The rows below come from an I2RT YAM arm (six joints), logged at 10 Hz.
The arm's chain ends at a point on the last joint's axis. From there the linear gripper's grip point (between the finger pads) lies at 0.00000 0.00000 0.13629 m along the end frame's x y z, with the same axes.
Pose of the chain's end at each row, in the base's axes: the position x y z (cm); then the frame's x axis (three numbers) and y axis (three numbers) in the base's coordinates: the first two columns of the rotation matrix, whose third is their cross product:
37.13 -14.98 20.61 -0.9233 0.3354 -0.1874 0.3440 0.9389 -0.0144
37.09 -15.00 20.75 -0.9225 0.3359 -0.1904 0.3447 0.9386 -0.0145
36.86 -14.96 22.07 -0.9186 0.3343 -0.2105 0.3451 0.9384 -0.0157
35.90 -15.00 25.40 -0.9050 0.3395 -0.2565 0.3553 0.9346 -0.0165
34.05 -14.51 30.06 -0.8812 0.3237 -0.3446 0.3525 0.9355 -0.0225
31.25 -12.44 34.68 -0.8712 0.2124 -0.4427 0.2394 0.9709 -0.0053
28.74 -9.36 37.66 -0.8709 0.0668 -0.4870 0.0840 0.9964 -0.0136
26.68 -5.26 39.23 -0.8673 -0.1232 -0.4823 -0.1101 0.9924 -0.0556
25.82 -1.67 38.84 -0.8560 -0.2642 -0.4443 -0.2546 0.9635 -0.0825
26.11 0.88 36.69 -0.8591 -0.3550 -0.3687 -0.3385 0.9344 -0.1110
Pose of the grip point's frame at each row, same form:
39.46 -16.04 7.22 -0.9233 0.3354 -0.1874 0.3440 0.9389 -0.0144
39.46 -16.08 7.37 -0.9225 0.3359 -0.1904 0.3447 0.9386 -0.0145
39.48 -16.15 8.75 -0.9186 0.3343 -0.2105 0.3451 0.9384 -0.0157
39.09 -16.45 12.23 -0.9050 0.3395 -0.2565 0.3553 0.9346 -0.0165
38.34 -16.44 17.27 -0.8812 0.3237 -0.3446 0.3525 0.9355 -0.0225
37.09 -13.95 22.46 -0.8712 0.2124 -0.4427 0.2394 0.9709 -0.0053
35.34 -10.08 25.76 -0.8709 0.0668 -0.4870 0.0840 0.9964 -0.0136
33.30 -5.19 27.31 -0.8673 -0.1232 -0.4823 -0.1101 0.9924 -0.0556
31.95 -1.09 26.68 -0.8560 -0.2642 -0.4443 -0.2546 0.9635 -0.0825
31.34 1.28 24.11 -0.8591 -0.3550 -0.3687 -0.3385 0.9344 -0.1110

